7 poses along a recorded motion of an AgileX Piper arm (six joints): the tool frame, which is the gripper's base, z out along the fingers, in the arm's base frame.
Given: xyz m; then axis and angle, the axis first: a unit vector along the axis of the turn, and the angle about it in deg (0 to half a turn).
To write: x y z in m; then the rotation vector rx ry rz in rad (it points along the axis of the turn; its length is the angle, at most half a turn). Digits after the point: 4 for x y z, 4 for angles.
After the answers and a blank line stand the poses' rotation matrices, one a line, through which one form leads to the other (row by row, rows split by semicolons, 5 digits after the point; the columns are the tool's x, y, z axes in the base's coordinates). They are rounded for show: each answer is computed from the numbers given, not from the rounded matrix.
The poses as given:
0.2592 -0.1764 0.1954 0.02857 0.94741 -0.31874 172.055
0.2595 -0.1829 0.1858 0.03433 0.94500 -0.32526 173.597
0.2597 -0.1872 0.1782 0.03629 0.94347 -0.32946 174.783
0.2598 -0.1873 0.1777 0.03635 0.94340 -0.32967 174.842
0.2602 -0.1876 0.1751 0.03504 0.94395 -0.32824 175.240
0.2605 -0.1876 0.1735 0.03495 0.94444 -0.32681 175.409
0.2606 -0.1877 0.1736 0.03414 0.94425 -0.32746 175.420
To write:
0.2592 -0.1764 0.1954 0.0858 2.8450 -0.9572
0.2595 -0.1829 0.1858 0.1040 2.8632 -0.9855
0.2597 -0.1872 0.1782 0.1107 2.8781 -1.0050
0.2598 -0.1873 0.1777 0.1109 2.8788 -1.0060
0.2602 -0.1876 0.1751 0.1072 2.8871 -1.0039
0.2605 -0.1876 0.1735 0.1070 2.8914 -1.0005
0.2606 -0.1877 0.1736 0.1045 2.8910 -1.0026

-0.98878 0.09793 0.11283; 0.00982 0.79616 -0.60501; -0.14908 -0.59711 -0.78819
-0.99141 0.10095 0.08312; 0.02841 0.78672 -0.61665; -0.12765 -0.60900 -0.78283
-0.99323 0.09829 0.06193; 0.03838 0.78073 -0.62369; -0.10965 -0.61709 -0.77922
-0.99331 0.09808 0.06090; 0.03881 0.78044 -0.62403; -0.10873 -0.61749 -0.77903
-0.99410 0.09328 0.05537; 0.03880 0.78244 -0.62152; -0.10129 -0.61570 -0.78144
-0.99435 0.09207 0.05279; 0.03975 0.78429 -0.61912; -0.09840 -0.61352 -0.78352
-0.99448 0.09052 0.05308; 0.03822 0.78356 -0.62014; -0.09772 -0.61469 -0.78269

